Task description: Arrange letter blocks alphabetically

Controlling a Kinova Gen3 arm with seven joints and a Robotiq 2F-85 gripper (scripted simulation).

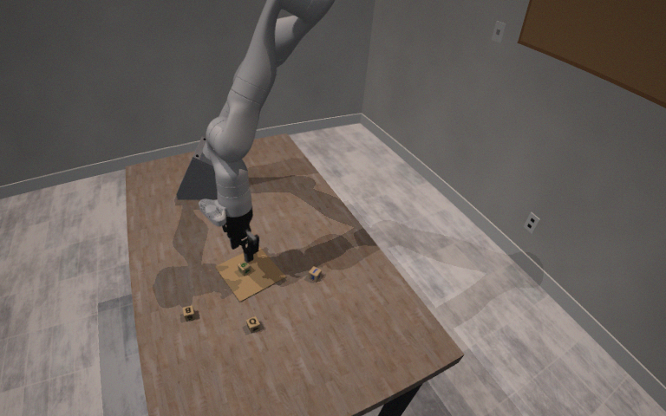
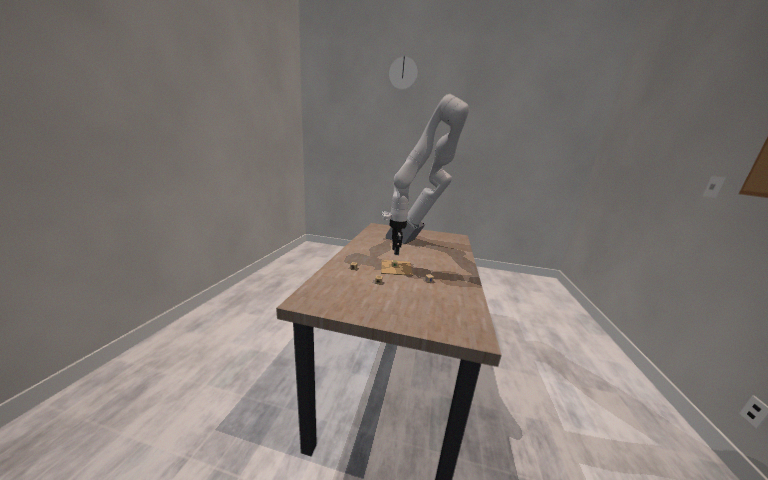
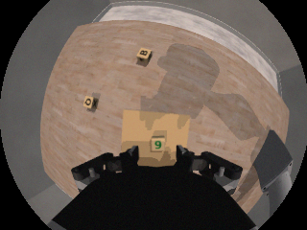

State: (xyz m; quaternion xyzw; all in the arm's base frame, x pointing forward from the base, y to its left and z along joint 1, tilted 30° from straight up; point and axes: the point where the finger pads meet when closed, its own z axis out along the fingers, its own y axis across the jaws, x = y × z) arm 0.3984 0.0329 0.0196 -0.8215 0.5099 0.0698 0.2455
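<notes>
Right now the tan mat is 9 cm below my hand and 1 cm to the left of it. The rest, counted from my hand: block 17 cm ahead, 7 cm below.
</notes>
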